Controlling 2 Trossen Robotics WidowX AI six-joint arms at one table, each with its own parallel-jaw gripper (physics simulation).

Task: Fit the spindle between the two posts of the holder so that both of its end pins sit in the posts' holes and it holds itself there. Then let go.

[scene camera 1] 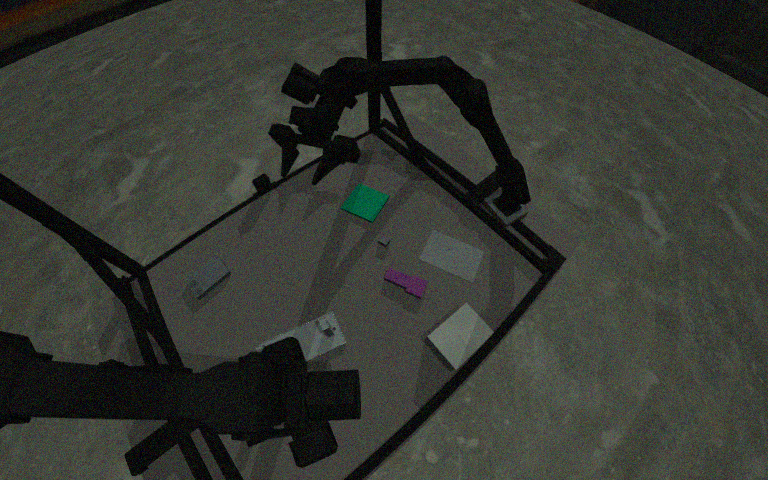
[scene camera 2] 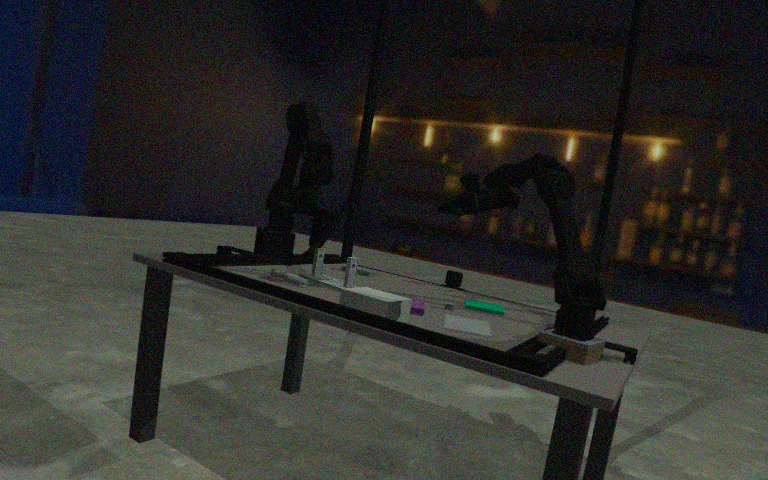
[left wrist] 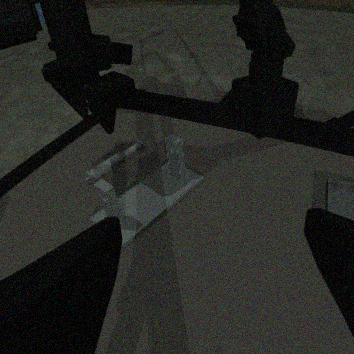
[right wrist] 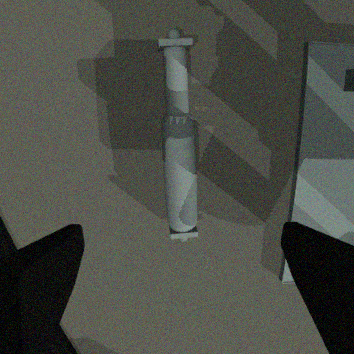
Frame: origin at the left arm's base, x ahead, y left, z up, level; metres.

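Seen in the pictures: left gripper, between the fingertips: (scene camera 1: 297, 180) (scene camera 2: 437, 209) (left wrist: 213, 224); right gripper, between the fingertips: (scene camera 2: 298, 244) (left wrist: 97, 124) (right wrist: 183, 234); left arm's base, origin of its link: (scene camera 1: 506, 204) (scene camera 2: 573, 335); right arm's base, origin of its link: (scene camera 2: 276, 230) (left wrist: 264, 80).
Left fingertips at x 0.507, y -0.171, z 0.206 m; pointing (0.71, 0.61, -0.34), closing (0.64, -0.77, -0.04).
Note:
Pixels of each thing's middle, then the offset from my left fingertips to it.
- pale grey spindle, middle of its body: (right wrist: 178, 144) (left wrist: 115, 159) (scene camera 2: 288, 277) 0.178 m ahead, 0.346 m left, 0.234 m down
- flat pale base, middle of its body: (right wrist: 344, 175) (left wrist: 149, 198) (scene camera 1: 302, 344) (scene camera 2: 331, 282) 0.146 m ahead, 0.223 m left, 0.242 m down
- white box, middle of its body: (scene camera 2: 374, 305) (scene camera 1: 458, 336) 0.165 m back, 0.386 m left, 0.221 m down
- magenta block, middle of its body: (scene camera 2: 415, 307) (scene camera 1: 405, 281) 0.137 m back, 0.209 m left, 0.238 m down
- pale plate, middle of its body: (scene camera 2: 467, 325) (scene camera 1: 452, 255) 0.285 m back, 0.208 m left, 0.243 m down
- green plate, middle of its body: (scene camera 2: 484, 306) (scene camera 1: 365, 202) 0.169 m back, 0.054 m right, 0.241 m down
- small grey piece, middle of its body: (scene camera 1: 384, 241) 0.150 m back, 0.085 m left, 0.238 m down
- grey block, middle of its body: (left wrist: 348, 206) (scene camera 1: 208, 276) (scene camera 2: 360, 270) 0.307 m ahead, 0.051 m right, 0.238 m down
The pale grey spindle (scene camera 2: 289, 276) (left wrist: 116, 160) (right wrist: 181, 185) lies on its side on the table, alongside the holder and apart from it; the arm hides it in scene camera 1. The holder has a flat pale base (scene camera 1: 311, 343) (left wrist: 145, 200) (right wrist: 325, 130) and two upright posts, one post (scene camera 2: 318, 263) farther left and the other post (scene camera 2: 350, 272) nearer the white box. No spindle is between them. My right gripper (right wrist: 183, 234) is open and empty, above the spindle, with its fingers to either side of it. My left gripper (scene camera 1: 299, 179) (left wrist: 213, 224) is open and empty, high over the table's far side.
A white box (scene camera 1: 459, 336) (scene camera 2: 370, 301), a magenta block (scene camera 1: 405, 282) (scene camera 2: 417, 307), a pale plate (scene camera 1: 451, 254) (scene camera 2: 467, 324), a green plate (scene camera 1: 365, 202) (scene camera 2: 484, 306), a small grey piece (scene camera 1: 384, 242) and a grey block (scene camera 1: 210, 276) lie around the holder. A dark frame borders the table.

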